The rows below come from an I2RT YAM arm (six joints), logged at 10 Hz.
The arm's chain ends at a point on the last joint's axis. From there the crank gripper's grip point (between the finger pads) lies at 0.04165 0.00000 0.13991 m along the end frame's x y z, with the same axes.
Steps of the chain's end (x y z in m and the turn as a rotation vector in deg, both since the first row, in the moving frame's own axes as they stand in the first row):
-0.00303, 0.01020, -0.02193, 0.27, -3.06, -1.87
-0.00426, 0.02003, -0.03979, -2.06, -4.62, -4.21
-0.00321, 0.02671, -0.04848, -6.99, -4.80, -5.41
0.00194, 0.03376, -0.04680, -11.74, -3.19, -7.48
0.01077, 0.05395, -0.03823, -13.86, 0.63, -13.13
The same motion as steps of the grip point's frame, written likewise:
-0.01059, 0.00830, -0.01991, 0.27, -3.06, -1.87
-0.01558, 0.02247, -0.03693, -2.06, -4.62, -4.21
-0.01440, 0.04054, -0.04630, -6.99, -4.80, -5.41
-0.00432, 0.05749, -0.04709, -11.74, -3.19, -7.48
0.01504, 0.07757, -0.04160, -13.86, 0.63, -13.13

